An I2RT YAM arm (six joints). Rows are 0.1 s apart.
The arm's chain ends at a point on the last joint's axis. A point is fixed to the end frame.
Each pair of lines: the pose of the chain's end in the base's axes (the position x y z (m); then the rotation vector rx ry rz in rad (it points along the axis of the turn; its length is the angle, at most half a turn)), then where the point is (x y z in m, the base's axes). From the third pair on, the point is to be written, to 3 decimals.
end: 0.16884 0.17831 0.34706 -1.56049 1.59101 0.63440
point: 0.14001 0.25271 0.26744
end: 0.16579 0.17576 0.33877 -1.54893 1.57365 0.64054
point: 0.13754 0.25158 0.26029
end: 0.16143 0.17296 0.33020 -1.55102 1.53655 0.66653
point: 0.132 0.250 0.254
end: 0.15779 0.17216 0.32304 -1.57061 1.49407 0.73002
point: 0.123 0.250 0.249
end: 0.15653 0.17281 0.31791 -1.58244 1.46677 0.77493
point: 0.118 0.251 0.246
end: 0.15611 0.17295 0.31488 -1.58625 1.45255 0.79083
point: 0.116 0.251 0.244
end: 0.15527 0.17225 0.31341 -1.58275 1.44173 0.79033
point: 0.116 0.251 0.243
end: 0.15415 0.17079 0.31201 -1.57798 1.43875 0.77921
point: 0.116 0.250 0.241
